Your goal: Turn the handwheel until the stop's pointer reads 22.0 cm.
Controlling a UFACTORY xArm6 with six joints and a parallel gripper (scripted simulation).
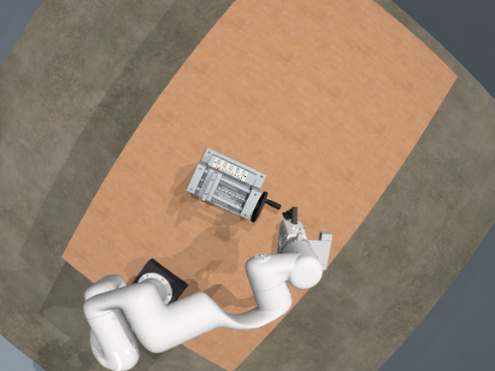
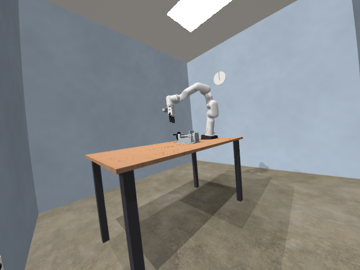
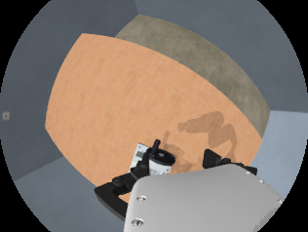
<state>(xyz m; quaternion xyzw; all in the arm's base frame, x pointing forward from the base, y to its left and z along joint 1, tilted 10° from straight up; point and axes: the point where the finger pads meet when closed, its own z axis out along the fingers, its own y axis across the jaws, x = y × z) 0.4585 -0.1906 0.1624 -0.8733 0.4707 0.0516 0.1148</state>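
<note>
The handwheel is 15 cm below my hand, 6 cm to the left of it and 1 cm ahead of it.
</note>
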